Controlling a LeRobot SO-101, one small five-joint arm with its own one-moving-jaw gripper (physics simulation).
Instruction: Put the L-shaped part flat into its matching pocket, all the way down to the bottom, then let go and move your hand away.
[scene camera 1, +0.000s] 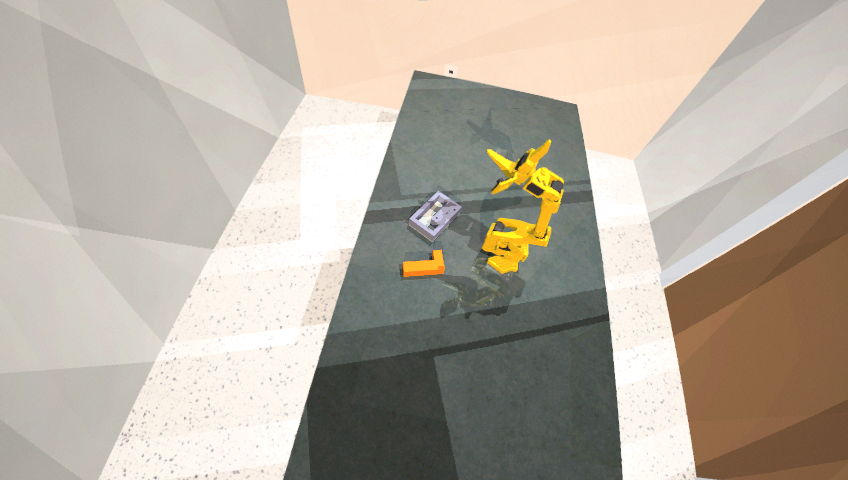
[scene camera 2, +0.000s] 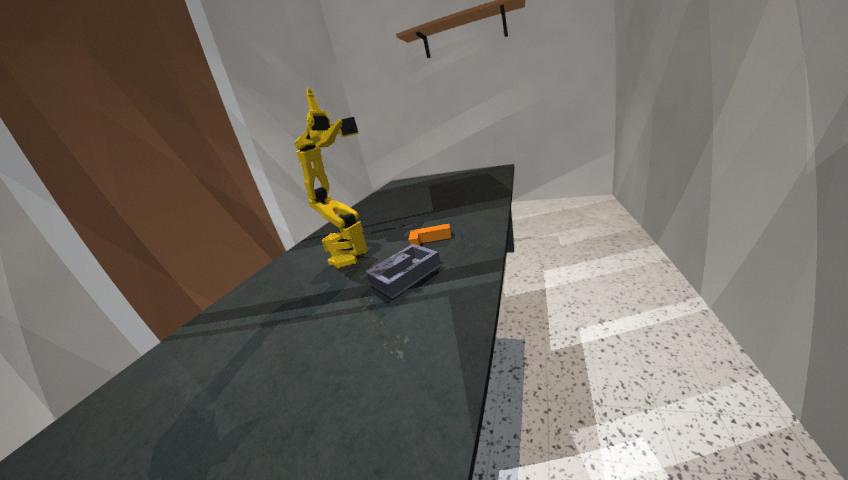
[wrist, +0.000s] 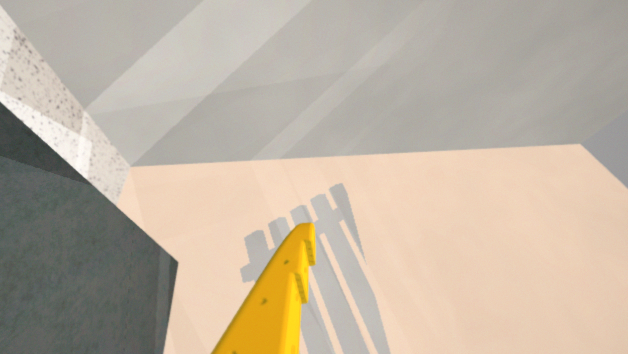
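Seen in the pictures: hand, tool point: (scene camera 1: 489, 150) (scene camera 2: 339, 120) (wrist: 313, 238); arm's base, link origin: (scene camera 1: 496, 255) (scene camera 2: 354, 257).
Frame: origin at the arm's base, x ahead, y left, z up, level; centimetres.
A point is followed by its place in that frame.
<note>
The orange L-shaped part (scene camera 1: 422, 268) {y 10.4, x 20.5, z 3.0 cm} (scene camera 2: 433, 233) {y 8.3, x 21.6, z 2.2 cm} lies flat on the dark table, apart from the lavender-grey block. In scene camera 1 its long arm runs left and its short arm points up from the right end. The lavender-grey block (scene camera 1: 421, 229) {y -2.1, x 22.9, z 2.5 cm} (scene camera 2: 416, 277) {y -10.7, x 23.5, z 1.1 cm} with the recessed pocket sits beside it, turned at an angle; the orange part is outside the pocket. My gripper (scene camera 1: 518, 146) is raised high above the table, well away from both, with its jaws spread wide and empty. In the wrist view one notched yellow jaw shows; the part and block do not show there.
The yellow arm's base (scene camera 1: 504, 243) {y 0.3, x -0.2, z 7.4 cm} (scene camera 2: 345, 246) {y -1.8, x -0.1, z 4.5 cm} stands on the table (scene camera 1: 535, 386) {y 34.8, x -12.2, z 0.0 cm} (scene camera 2: 309, 386) {y -37.7, x 15.9, z 0.0 cm}, close to the block and the orange part. The table's long edge runs near the orange part's free end. A wooden wall shelf (scene camera 2: 464, 20) is in the background.
</note>
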